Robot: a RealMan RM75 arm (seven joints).
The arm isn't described. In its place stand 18 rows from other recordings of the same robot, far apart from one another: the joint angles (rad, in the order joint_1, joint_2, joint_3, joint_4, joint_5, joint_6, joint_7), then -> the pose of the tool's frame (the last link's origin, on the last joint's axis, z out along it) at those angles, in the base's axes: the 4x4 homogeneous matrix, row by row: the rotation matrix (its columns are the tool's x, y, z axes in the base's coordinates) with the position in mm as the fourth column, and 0 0 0 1 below.
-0.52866 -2.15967 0.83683 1.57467 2.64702 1.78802 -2.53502 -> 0.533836, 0.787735, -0.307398, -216.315; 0.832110, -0.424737, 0.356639, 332.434; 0.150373, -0.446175, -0.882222, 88.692; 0, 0, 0, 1
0.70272 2.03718 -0.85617 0.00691 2.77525 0.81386 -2.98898 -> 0.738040, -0.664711, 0.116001, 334.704; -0.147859, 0.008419, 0.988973, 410.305; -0.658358, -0.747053, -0.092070, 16.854; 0, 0, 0, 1
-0.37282 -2.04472 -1.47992 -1.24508 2.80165 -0.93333 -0.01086 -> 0.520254, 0.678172, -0.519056, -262.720; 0.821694, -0.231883, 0.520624, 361.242; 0.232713, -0.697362, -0.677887, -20.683; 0, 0, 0, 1
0.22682 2.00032 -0.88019 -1.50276 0.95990 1.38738 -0.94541 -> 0.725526, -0.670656, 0.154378, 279.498; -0.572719, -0.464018, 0.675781, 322.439; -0.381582, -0.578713, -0.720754, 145.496; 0, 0, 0, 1
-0.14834 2.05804 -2.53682 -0.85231 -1.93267 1.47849 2.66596 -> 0.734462, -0.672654, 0.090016, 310.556; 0.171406, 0.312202, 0.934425, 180.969; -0.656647, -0.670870, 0.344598, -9.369; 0, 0, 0, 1
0.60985 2.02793 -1.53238 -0.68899 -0.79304 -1.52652 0.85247 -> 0.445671, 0.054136, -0.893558, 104.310; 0.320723, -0.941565, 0.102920, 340.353; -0.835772, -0.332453, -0.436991, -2.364; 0, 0, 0, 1
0.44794 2.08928 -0.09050 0.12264 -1.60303 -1.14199 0.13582 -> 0.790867, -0.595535, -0.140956, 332.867; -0.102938, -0.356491, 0.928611, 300.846; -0.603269, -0.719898, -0.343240, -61.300; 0, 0, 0, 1
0.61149 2.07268 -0.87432 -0.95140 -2.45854 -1.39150 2.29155 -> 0.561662, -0.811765, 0.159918, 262.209; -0.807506, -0.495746, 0.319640, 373.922; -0.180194, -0.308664, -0.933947, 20.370; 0, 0, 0, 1
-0.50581 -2.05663 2.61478 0.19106 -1.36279 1.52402 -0.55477 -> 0.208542, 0.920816, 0.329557, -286.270; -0.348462, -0.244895, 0.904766, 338.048; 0.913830, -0.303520, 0.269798, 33.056; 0, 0, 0, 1
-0.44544 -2.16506 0.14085 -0.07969 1.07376 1.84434 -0.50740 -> 0.222622, 0.895936, 0.384368, -285.234; -0.528999, -0.220159, 0.819567, 278.026; 0.818901, -0.385784, 0.424937, 27.437; 0, 0, 0, 1
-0.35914 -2.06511 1.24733 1.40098 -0.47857 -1.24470 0.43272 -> 0.551191, 0.694901, -0.461846, -266.979; 0.809641, -0.311658, 0.497343, 356.498; 0.201666, -0.648060, -0.734404, 54.369; 0, 0, 0, 1
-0.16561 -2.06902 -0.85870 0.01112 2.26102 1.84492 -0.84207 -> 0.182822, 0.932901, 0.310278, -360.068; -0.332062, -0.238458, 0.912619, 197.275; 0.925371, -0.269879, 0.266185, 57.492; 0, 0, 0, 1
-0.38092 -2.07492 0.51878 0.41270 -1.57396 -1.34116 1.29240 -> -0.124222, 0.931051, 0.343094, -332.319; 0.516035, -0.234715, 0.823782, 316.484; 0.847512, 0.279381, -0.451298, 22.979; 0, 0, 0, 1
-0.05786 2.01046 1.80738 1.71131 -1.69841 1.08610 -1.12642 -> 0.799912, -0.552395, -0.234523, 203.323; -0.267810, -0.678307, 0.684234, 287.273; -0.537046, -0.484520, -0.690523, 88.721; 0, 0, 0, 1
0.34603 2.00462 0.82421 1.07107 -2.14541 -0.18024 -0.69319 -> 0.921522, -0.364983, -0.132605, 189.931; -0.135504, -0.622247, 0.771004, 330.204; -0.363916, -0.692529, -0.622871, -112.683; 0, 0, 0, 1
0.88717 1.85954 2.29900 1.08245 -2.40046 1.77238 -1.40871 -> 0.988570, -0.064475, 0.136278, 149.160; -0.097845, -0.962084, 0.254601, 414.815; 0.114696, -0.265025, -0.957396, 120.000; 0, 0, 0, 1
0.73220 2.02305 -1.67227 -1.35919 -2.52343 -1.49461 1.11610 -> 0.349806, 0.815198, 0.461615, 123.916; 0.850905, -0.482613, 0.207474, 356.163; 0.391913, 0.320215, -0.862477, -33.549; 0, 0, 0, 1
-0.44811 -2.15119 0.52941 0.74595 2.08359 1.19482 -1.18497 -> 0.867052, 0.490638, 0.086577, -326.327; 0.305026, -0.660160, 0.686402, 341.570; 0.393930, -0.568737, -0.722051, 14.439; 0, 0, 0, 1
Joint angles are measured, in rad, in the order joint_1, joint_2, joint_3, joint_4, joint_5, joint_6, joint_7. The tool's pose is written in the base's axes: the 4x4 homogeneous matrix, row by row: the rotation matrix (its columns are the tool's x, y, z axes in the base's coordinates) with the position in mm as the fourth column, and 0 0 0 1 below. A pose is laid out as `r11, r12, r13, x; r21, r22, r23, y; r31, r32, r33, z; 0, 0, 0, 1`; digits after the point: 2 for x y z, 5 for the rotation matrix.
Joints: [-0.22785 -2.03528 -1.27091 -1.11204 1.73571 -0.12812 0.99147]
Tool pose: 0.70903, 0.70330, -0.05143, -246.46; 0.41508, -0.35727, 0.83670, 360.57; 0.57008, -0.61459, -0.54524, -44.08; 0, 0, 0, 1
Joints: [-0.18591 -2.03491 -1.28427 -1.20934 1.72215 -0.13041 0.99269]
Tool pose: 0.69137, 0.72250, 0.00093, -230.85; 0.36652, -0.35184, 0.86132, 359.20; 0.62263, -0.59515, -0.50807, -30.14; 0, 0, 0, 1
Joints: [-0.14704 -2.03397 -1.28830 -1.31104 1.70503 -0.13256 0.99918]
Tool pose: 0.67690, 0.73351, 0.06142, -211.88; 0.31059, -0.36028, 0.87962, 356.39; 0.66734, -0.57634, -0.47170, -16.51; 0, 0, 0, 1
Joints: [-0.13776 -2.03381 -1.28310 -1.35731 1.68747 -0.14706 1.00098]
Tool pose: 0.66566, 0.73907, 0.10329, -198.64; 0.29052, -0.38414, 0.87637, 354.48; 0.68738, -0.55336, -0.47042, -13.56; 0, 0, 0, 1
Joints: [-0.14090 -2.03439 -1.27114 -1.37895 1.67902 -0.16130 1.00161]
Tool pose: 0.66397, 0.73549, 0.13493, -188.14; 0.28302, -0.41420, 0.86507, 352.94; 0.69214, -0.53619, -0.48317, -15.89; 0, 0, 0, 1
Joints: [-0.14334 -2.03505 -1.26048 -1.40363 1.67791 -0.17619 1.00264]
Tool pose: 0.66730, 0.72578, 0.16720, -177.21; 0.27109, -0.44578, 0.85311, 351.12; 0.69370, -0.52395, -0.49422, -17.48; 0, 0, 0, 1
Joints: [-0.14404 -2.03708 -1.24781 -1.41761 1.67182 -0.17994 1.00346]
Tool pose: 0.66480, 0.72313, 0.18743, -170.08; 0.26655, -0.46401, 0.84477, 349.10; 0.69785, -0.51164, -0.50123, -20.01; 0, 0, 0, 1
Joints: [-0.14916 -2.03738 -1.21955 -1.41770 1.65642 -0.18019 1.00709]
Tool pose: 0.66325, 0.72024, 0.20337, -164.37; 0.27572, -0.48778, 0.82828, 345.43; 0.69576, -0.49328, -0.52210, -28.02; 0, 0, 0, 1
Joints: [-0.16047 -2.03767 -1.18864 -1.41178 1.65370 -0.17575 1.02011]
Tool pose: 0.68004, 0.70066, 0.21591, -158.79; 0.27490, -0.51667, 0.81085, 342.39; 0.67969, -0.49206, -0.54396, -37.07; 0, 0, 0, 1
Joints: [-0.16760 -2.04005 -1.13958 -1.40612 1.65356 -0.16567 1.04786]
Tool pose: 0.70939, 0.66654, 0.22912, -152.41; 0.26914, -0.55662, 0.78597, 335.42; 0.65141, -0.49589, -0.57425, -50.76; 0, 0, 0, 1
